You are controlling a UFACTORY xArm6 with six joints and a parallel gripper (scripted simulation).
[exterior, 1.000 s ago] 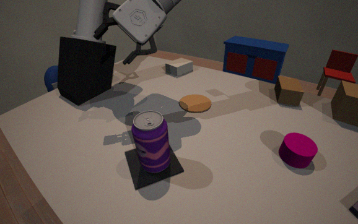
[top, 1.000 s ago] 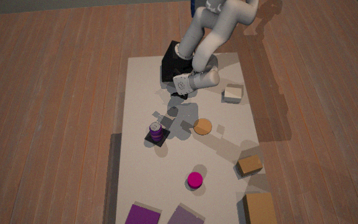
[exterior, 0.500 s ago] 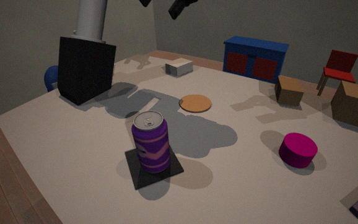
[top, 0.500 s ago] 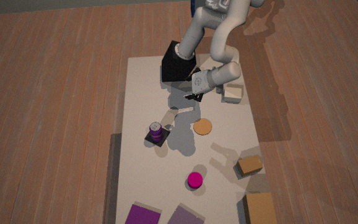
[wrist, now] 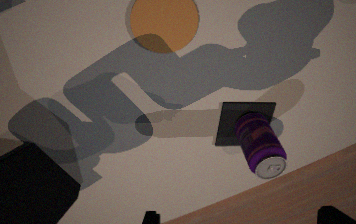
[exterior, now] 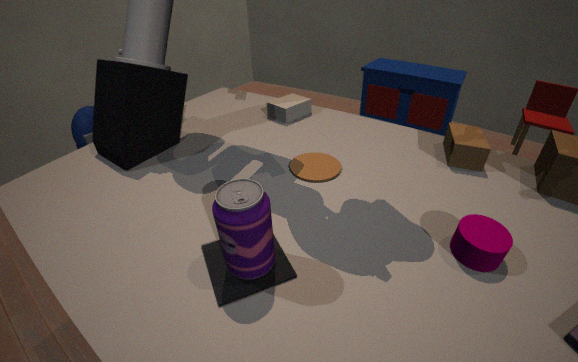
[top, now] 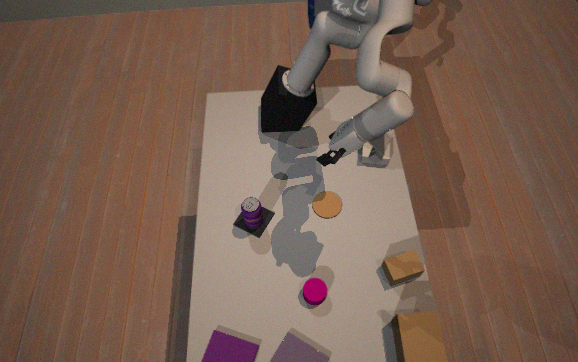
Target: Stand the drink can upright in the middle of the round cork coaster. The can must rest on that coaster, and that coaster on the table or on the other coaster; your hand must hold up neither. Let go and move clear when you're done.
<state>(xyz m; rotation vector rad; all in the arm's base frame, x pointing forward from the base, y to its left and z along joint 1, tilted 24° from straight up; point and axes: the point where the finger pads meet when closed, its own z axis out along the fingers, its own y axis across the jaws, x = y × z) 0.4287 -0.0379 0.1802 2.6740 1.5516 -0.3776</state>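
Right now my hand is 2 cm short of the drink can, 24 cm to the left of it and 28 cm above it. Round my hand: square dark coaster: 1 cm ahead, 24 cm to the right, 35 cm below; round cork coaster: 1 cm behind, 2 cm to the left, 35 cm below; magenta cylinder: 29 cm ahead, 7 cm to the right, 33 cm below.
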